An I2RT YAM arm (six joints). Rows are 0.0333 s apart.
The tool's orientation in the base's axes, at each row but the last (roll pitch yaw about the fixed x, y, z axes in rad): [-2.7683, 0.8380, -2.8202]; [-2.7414, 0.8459, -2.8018]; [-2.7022, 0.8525, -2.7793]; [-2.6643, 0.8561, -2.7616]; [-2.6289, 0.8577, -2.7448]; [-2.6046, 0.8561, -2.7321]
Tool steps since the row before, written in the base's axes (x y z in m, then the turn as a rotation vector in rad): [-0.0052, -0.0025, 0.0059, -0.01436, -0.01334, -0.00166]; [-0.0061, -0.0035, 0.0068, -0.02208, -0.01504, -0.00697]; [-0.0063, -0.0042, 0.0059, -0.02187, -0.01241, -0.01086]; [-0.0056, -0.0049, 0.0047, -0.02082, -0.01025, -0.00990]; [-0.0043, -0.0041, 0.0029, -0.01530, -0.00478, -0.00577]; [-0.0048, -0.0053, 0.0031, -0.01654, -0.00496, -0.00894]
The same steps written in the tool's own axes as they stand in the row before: [-0.0006, -0.0037, -0.0074, 0.01317, -0.01199, -0.00835]; [-0.0005, -0.0049, -0.0084, 0.02234, -0.01201, -0.01089]; [0.0004, -0.0055, -0.0078, 0.02453, -0.00841, -0.00882]; [0.0010, -0.0060, -0.0063, 0.02264, -0.00664, -0.00893]; [0.0014, -0.0048, -0.0043, 0.01480, -0.00276, -0.00797]; [0.0019, -0.0061, -0.0045, 0.01799, -0.00188, -0.00714]
